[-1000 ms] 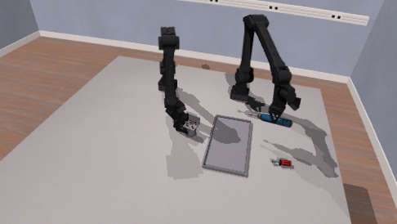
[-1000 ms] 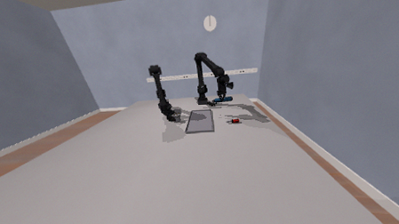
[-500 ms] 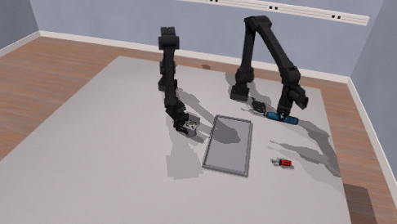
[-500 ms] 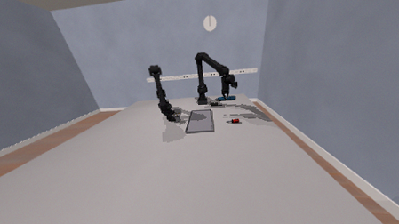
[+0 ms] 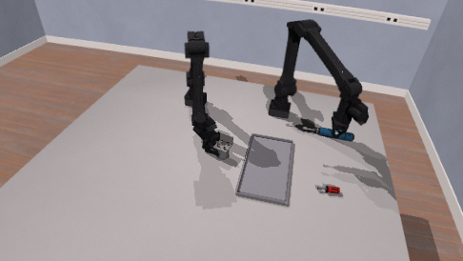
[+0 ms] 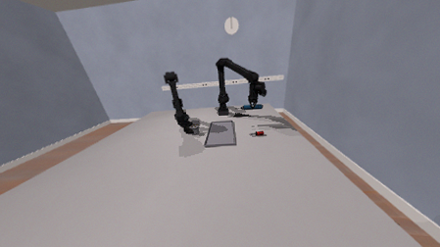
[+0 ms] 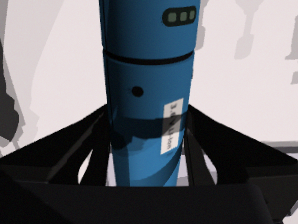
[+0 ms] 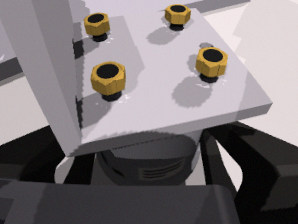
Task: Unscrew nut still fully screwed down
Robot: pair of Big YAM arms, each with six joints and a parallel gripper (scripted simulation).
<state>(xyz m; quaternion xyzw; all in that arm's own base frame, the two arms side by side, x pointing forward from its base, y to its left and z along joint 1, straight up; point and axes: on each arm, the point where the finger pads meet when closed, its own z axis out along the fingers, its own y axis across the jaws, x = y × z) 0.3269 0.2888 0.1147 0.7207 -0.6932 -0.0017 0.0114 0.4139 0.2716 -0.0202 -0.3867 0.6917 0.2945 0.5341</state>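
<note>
Right now the grey bracket is 50 mm above my right hand. Also, from my right hand: flat grey tray: 30 mm ahead, 220 mm to the left, 20 mm below; nut: 10 mm ahead, 20 mm to the right, 50 mm above; grey tip: 90 mm behind, 390 mm to the left, 140 mm above.
</note>
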